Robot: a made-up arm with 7 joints.
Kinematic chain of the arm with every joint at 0, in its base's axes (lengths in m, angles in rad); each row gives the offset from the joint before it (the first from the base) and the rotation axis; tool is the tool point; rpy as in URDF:
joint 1: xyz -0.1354 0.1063 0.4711 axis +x
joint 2: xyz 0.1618 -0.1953 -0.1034 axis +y
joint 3: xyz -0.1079 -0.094 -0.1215 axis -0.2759 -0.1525 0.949
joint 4: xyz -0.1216 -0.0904 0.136 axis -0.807 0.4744 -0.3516
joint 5: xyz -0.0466 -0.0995 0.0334 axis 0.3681 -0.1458 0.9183
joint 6: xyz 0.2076 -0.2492 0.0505 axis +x
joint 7: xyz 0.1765 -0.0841 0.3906 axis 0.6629 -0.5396 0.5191
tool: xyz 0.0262 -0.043 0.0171 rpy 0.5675 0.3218 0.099
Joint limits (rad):
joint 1: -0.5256..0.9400
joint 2: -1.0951..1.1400
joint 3: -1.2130..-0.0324
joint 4: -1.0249..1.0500
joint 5: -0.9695..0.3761
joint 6: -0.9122..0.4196
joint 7: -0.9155..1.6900
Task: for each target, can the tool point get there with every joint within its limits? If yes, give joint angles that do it. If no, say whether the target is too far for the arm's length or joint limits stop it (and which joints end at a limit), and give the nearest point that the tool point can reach.
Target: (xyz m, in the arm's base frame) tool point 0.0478 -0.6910 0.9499
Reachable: yes | joints -0.0907 -0.2205 -0.2595 0.4657 0.1539 0.0523 0.3764
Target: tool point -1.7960 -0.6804 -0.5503
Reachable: no: too far | nearest point -0.9383 -0.3842 -0.1657 | short by 0.985 m
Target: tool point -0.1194 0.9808 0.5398
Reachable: no: joint limits stop it (at a limit: joint 1, joint 3, joint 5, joint 6, joint 7) | nearest point -0.0616 0.0005 0.8328 | short by 1.025 m
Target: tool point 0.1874 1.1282 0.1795
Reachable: no: joint limits stop it (at a limit: joint 1, joint 2, joint 3, joint 4, joint 5, joint 6, joint 7) | nearest point 0.3106 0.1777 0.0512 | short by 0.967 m
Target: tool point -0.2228 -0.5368 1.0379
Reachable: yes | joints -0.3265 -0.5991 -0.1601 0.0341 -0.4307 -0.4341 1.3682
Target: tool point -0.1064 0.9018 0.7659
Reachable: no: joint limits stop it (at a limit: joint 1, joint 3, joint 4, joint 5, joint 7) | nearest point -0.1087 0.1371 1.2249 | short by 0.892 m
